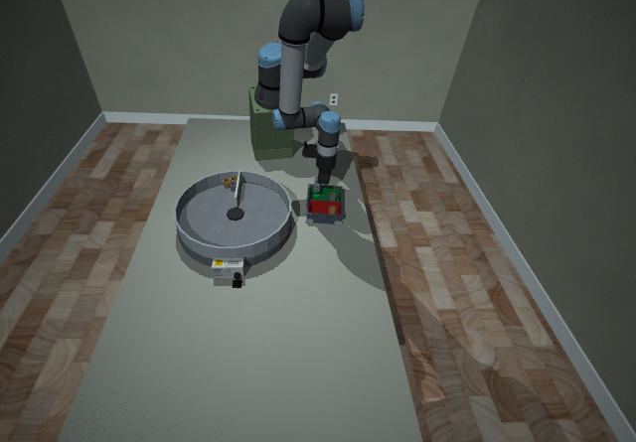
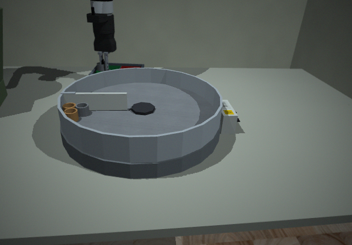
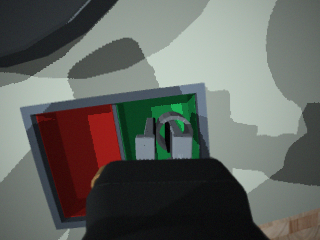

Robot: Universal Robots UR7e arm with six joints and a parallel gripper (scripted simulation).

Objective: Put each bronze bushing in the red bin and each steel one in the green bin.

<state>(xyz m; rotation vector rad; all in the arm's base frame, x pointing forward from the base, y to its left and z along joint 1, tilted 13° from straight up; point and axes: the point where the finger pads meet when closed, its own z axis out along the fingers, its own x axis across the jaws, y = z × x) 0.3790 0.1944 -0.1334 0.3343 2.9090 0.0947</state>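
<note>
Right now the bin is 5 cm below my hand, 5 cm ahead of it and 3 cm to the left of it. From my hand the other things lie so: turntable: 32 cm to the right, 14 cm ahead, 3 cm below.
</note>
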